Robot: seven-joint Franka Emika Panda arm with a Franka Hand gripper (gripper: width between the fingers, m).
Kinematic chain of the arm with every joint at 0, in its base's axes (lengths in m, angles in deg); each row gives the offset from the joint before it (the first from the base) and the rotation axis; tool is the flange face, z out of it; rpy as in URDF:
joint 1: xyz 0 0 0.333 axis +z
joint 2: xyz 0 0 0 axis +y
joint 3: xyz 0 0 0.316 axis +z
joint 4: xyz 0.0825 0 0 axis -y
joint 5: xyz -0.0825 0 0.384 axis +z
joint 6: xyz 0 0 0 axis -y
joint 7: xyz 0.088 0 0 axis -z
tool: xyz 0 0 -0.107 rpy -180 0 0
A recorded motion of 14 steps. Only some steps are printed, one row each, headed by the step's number.
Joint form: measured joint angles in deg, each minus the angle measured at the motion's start. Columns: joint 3, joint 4, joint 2, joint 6, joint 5, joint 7, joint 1.
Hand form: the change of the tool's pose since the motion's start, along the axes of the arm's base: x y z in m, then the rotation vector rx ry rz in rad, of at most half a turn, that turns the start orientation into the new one. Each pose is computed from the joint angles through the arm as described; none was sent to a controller.
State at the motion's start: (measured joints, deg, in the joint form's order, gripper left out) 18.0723 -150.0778 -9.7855 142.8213 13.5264 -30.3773 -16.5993
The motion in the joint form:
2: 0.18 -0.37 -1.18 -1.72 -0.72 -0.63 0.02
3: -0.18 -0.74 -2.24 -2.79 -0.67 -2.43 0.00
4: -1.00 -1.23 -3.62 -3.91 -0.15 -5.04 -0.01
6: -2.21 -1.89 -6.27 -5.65 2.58 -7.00 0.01
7: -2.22 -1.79 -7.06 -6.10 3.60 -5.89 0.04
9: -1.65 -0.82 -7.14 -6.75 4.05 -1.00 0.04
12: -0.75 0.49 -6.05 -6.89 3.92 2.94 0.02
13: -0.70 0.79 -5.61 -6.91 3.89 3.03 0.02
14: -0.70 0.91 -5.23 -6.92 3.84 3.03 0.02
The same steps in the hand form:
2: -0.0049 0.0019 0.0030 -0.0104 0.0158 0.0264
3: -0.0087 -0.0007 0.0064 -0.0122 0.0199 0.0517
4: -0.0132 -0.0064 0.0112 -0.0082 0.0193 0.0772
6: -0.0198 -0.0138 0.0228 0.0208 0.0072 0.0587
7: -0.0201 -0.0132 0.0283 0.0317 0.0002 0.0282
9: -0.0157 -0.0083 0.0346 0.0404 0.0025 -0.0495
12: -0.0086 -0.0014 0.0359 0.0435 0.0096 -0.0993
13: -0.0069 -0.0009 0.0349 0.0452 0.0125 -0.0992
14: -0.0062 -0.0008 0.0331 0.0462 0.0171 -0.0985

